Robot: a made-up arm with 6 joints. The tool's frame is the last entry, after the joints. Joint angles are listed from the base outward. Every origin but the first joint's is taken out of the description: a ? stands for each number. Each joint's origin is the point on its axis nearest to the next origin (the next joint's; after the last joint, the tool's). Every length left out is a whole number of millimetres.
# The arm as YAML. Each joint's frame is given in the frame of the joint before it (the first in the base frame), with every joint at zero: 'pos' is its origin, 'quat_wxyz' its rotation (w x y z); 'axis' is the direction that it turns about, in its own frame. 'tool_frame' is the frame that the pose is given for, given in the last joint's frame.
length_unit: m
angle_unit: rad
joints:
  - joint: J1
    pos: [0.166, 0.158, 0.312]
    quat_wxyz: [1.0, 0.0, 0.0, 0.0]
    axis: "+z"
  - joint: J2
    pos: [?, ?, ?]
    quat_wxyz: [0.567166, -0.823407, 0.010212, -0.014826]
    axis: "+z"
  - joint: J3
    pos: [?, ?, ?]
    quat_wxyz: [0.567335, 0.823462, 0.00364, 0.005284]
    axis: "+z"
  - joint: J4
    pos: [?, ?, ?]
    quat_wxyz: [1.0, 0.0, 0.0, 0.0]
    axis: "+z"
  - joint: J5
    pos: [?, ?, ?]
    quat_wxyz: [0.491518, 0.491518, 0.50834, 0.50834]
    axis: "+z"
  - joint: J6
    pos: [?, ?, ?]
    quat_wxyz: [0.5, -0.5, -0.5, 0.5]
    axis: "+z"
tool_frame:
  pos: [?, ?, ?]
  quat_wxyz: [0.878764, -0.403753, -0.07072, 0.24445]
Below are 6 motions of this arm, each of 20 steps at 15 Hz.
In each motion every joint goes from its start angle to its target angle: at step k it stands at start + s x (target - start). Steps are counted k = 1, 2, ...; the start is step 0. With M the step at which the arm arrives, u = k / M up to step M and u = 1 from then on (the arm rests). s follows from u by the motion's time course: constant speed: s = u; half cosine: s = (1 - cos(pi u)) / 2; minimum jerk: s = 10 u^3 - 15 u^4 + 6 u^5.
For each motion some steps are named. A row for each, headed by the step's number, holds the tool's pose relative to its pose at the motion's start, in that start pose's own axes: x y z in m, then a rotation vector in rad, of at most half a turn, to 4 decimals.
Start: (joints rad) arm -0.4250 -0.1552 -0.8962 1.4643 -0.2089 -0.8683
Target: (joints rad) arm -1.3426 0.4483 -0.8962 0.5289 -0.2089 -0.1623
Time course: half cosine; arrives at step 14
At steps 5, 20:
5: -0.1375 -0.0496 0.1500 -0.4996 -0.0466 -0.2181
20: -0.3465 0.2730 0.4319 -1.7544 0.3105 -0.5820

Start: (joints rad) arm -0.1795 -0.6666 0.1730 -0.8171 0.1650 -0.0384
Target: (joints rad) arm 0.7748 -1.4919 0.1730 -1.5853 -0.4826 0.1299
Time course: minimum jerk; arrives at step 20
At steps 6, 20:
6: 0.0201 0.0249 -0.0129 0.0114 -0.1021 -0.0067
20: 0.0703 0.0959 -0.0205 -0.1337 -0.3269 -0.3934

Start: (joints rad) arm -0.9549 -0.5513 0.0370 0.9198 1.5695 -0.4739
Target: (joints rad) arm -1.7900 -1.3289 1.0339 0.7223 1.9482 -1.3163
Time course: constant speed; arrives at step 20
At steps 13, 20:
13: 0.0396 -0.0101 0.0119 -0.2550 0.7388 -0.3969
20: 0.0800 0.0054 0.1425 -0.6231 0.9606 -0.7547

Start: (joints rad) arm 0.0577 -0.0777 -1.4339 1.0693 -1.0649 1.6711
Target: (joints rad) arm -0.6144 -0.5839 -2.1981 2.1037 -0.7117 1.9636
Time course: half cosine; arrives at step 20
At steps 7, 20:
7: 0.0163 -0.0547 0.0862 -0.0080 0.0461 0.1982
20: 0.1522 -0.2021 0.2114 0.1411 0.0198 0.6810

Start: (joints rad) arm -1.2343 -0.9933 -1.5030 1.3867 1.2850 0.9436
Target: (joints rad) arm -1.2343 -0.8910 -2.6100 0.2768 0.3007 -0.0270
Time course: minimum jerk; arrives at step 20
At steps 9, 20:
9: 0.4539 -0.0042 -0.0981 0.1941 0.0434 0.6979
20: 0.7656 0.3841 -0.0093 -0.4501 0.3785 1.7327

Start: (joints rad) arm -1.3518 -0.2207 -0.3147 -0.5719 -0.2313 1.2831
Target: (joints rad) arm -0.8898 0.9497 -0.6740 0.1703 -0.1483 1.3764
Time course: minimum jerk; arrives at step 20
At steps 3, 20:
3: -0.0017 0.0067 0.0014 0.0151 -0.0021 -0.0240
20: 0.0372 0.1970 0.1563 0.5839 -0.0542 -0.8691

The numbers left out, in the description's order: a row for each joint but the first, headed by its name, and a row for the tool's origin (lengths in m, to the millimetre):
J2: -0.014 0.126 0.0
J3: -0.03 0.264 0.0
J4: 0.073 0.123 0.0
J5: 0.247 -0.061 0.0
J6: -0.099 0.287 0.0
tool: 0.001 -0.038 0.0

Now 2 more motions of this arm.
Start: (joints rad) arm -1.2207 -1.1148 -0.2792 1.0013 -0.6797 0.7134
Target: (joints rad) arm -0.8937 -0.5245 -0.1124 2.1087 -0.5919 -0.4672
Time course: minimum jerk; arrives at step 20
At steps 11, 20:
11: 0.1285 0.0146 -0.1348 0.0940 -0.3144 -0.6563
20: 0.2657 -0.0203 -0.1598 0.3672 -0.5830 -0.8872

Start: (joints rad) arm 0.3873 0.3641 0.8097 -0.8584 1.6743 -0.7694
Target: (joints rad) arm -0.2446 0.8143 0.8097 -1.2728 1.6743 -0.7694
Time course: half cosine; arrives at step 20
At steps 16, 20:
16: -0.2104 0.2399 0.2816 -0.3631 -0.9628 0.4619
20: -0.2557 0.2639 0.2886 -0.4103 -1.0623 0.5011

